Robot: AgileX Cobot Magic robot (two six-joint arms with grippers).
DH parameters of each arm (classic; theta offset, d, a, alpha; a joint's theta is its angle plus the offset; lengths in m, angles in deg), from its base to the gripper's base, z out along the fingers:
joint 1: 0 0.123 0 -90
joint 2: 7.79 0 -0.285 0
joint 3: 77.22 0 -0.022 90
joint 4: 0 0.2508 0 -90
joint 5: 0 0 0.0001 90
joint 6: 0 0.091 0 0
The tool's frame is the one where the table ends.
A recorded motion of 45 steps. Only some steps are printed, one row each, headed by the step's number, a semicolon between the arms.
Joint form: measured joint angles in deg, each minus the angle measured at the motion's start. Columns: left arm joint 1, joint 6, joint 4, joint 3, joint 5, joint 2; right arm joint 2, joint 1, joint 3, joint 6, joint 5, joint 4.
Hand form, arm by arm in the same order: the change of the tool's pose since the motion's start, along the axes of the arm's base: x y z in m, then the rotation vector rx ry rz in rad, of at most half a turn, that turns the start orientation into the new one. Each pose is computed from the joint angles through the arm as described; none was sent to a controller.
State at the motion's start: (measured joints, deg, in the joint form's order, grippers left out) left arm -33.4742 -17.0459 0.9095 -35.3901 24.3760 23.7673; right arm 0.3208 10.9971 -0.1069 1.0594 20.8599 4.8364
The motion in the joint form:
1: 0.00 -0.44 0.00 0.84 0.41 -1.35; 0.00 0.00 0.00 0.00 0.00 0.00
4: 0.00 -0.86 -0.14 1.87 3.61 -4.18; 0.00 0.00 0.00 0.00 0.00 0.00
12: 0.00 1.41 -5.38 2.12 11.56 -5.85; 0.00 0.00 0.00 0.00 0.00 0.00
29: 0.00 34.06 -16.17 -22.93 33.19 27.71; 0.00 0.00 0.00 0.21 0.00 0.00
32: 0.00 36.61 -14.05 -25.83 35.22 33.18; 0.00 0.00 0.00 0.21 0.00 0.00
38: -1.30 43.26 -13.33 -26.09 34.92 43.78; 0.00 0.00 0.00 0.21 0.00 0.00
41: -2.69 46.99 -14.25 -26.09 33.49 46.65; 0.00 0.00 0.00 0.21 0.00 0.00
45: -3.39 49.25 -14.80 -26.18 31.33 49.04; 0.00 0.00 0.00 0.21 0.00 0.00
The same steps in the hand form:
1: -0.0035 0.0024 -0.0035 -0.0074 0.0027 0.0011; 0.0000 0.0000 0.0000 0.0000 0.0000 0.0000
4: -0.0121 0.0080 -0.0108 -0.0021 0.0285 0.0023; 0.0000 0.0000 0.0000 0.0000 0.0000 0.0000
12: -0.0219 0.0087 -0.0225 0.0230 0.1482 -0.0406; 0.0000 0.0000 0.0000 0.0000 0.0000 0.0000
29: 0.0526 -0.0598 0.0258 0.5669 0.3277 -0.4010; 0.0000 0.0000 0.0000 0.0034 0.0008 -0.0010
32: 0.0722 -0.0698 0.0222 0.6620 0.3591 -0.4258; 0.0000 0.0000 0.0000 0.0034 0.0008 -0.0010
38: 0.1062 -0.0972 -0.0139 0.8158 0.4364 -0.5392; 0.0000 0.0000 0.0000 0.0034 0.0008 -0.0010
41: 0.1123 -0.1096 -0.0241 0.8537 0.4153 -0.6045; 0.0000 0.0000 0.0000 0.0034 0.0008 -0.0010
45: 0.1195 -0.1189 -0.0320 0.8705 0.3938 -0.6330; 0.0000 0.0000 0.0000 0.0034 0.0008 -0.0010

